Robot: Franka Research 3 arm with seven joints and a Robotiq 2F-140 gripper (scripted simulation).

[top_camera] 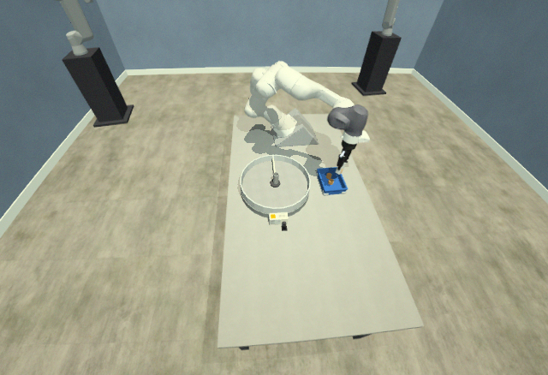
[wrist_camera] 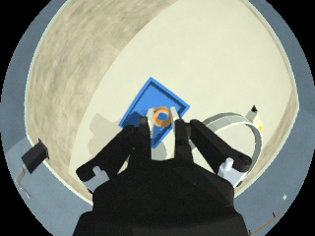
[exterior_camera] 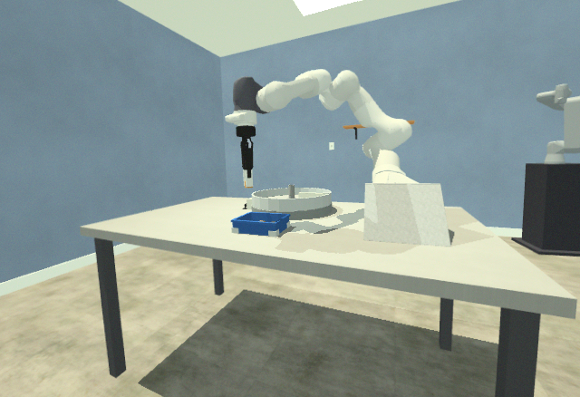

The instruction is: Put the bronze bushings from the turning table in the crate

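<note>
Right now my hand is 18 cm above the crate and 5 cm past it. From my hand the other things lie so: turning table (36 cm to the right, 15 cm below, 8 cm behind).
</note>
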